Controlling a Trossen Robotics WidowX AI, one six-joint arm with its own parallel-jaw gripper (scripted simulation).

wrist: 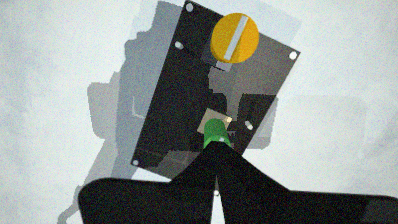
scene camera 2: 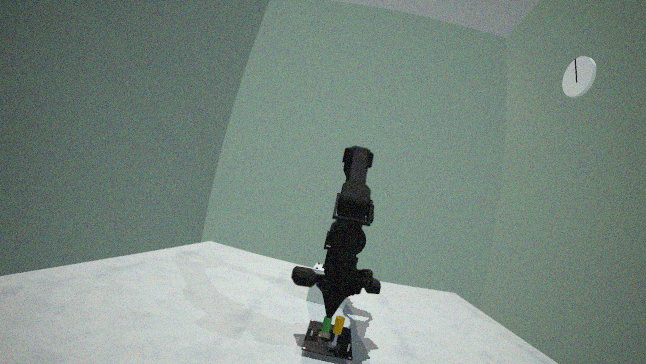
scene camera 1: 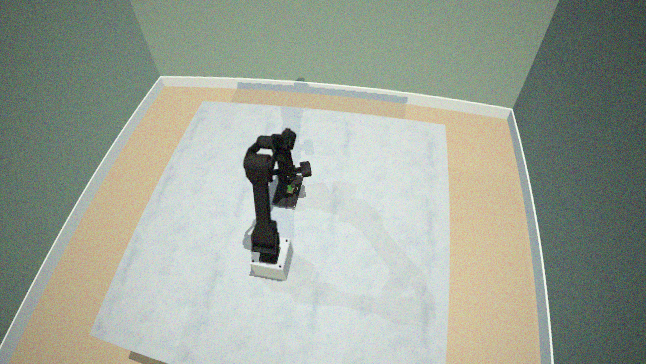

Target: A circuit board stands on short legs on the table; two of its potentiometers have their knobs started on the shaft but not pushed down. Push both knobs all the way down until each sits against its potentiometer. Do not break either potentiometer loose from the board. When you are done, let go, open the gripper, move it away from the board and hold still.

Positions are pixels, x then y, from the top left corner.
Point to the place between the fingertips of the gripper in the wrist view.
At 216, 147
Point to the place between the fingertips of the gripper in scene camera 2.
At 328, 317
